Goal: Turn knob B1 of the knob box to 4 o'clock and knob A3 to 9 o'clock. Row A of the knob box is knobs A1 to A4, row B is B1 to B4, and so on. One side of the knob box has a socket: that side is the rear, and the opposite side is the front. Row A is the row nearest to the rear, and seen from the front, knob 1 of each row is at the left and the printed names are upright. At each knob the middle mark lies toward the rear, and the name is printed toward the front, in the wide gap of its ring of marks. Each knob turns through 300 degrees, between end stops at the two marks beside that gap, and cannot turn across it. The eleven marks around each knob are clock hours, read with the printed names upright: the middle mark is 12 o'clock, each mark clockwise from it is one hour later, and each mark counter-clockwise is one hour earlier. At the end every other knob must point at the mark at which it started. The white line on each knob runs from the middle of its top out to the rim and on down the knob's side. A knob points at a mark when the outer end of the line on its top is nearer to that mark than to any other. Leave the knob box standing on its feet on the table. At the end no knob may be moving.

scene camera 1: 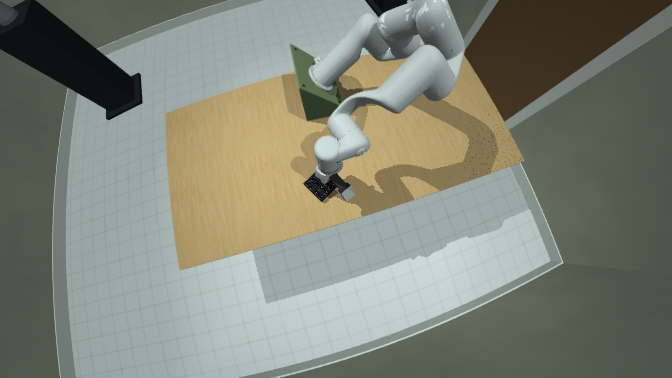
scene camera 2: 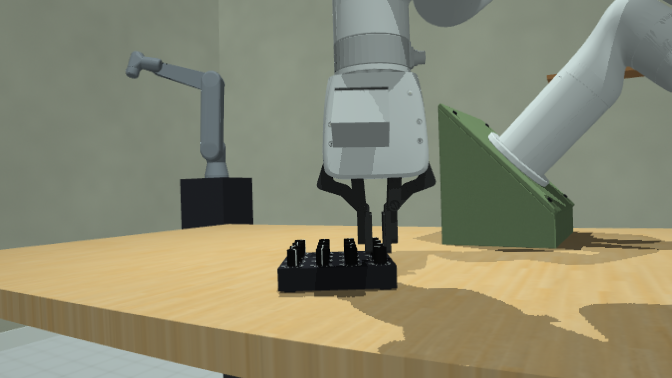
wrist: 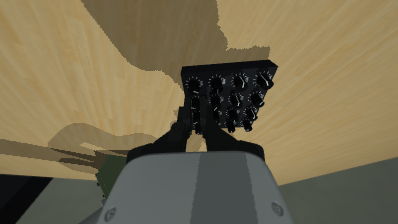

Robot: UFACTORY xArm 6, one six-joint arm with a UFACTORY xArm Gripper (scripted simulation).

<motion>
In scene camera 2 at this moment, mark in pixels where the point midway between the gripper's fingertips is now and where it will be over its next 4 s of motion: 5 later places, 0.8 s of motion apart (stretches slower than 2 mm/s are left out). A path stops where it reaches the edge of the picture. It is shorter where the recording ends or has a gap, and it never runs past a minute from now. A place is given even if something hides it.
The gripper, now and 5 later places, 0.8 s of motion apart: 377,251; 376,216; 376,210; 376,202; 376,195; 376,212
</motion>
